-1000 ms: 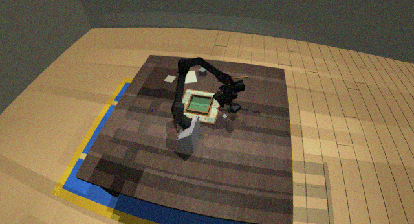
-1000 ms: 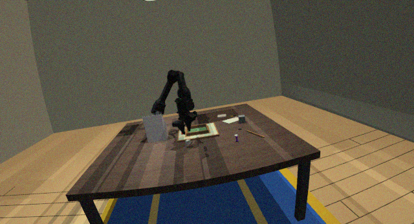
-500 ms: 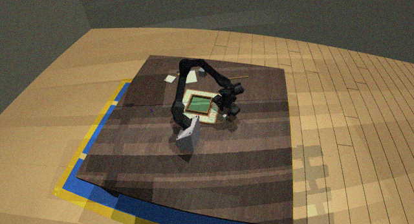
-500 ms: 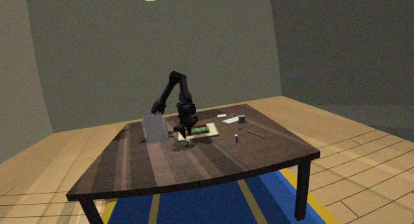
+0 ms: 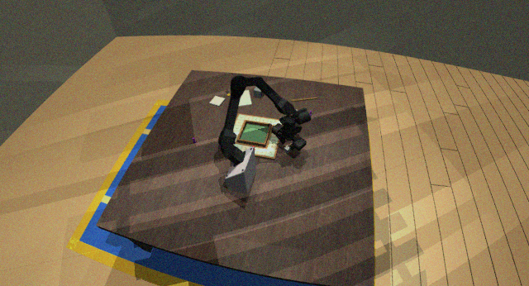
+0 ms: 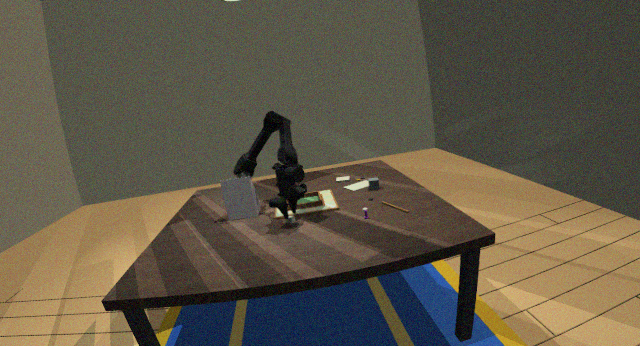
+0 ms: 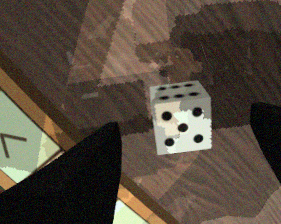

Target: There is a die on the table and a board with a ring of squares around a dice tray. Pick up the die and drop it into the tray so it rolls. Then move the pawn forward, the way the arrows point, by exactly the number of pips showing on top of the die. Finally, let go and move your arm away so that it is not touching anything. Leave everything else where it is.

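My gripper tip is now 2 cm above the grey die. Also, from my gripper tip: green dice tray 9 cm ahead, 19 cm to the left, 2 cm below; pencil 42 cm ahead, 8 cm to the right, 3 cm below; red pawn 2 cm behind, 18 cm to the left.
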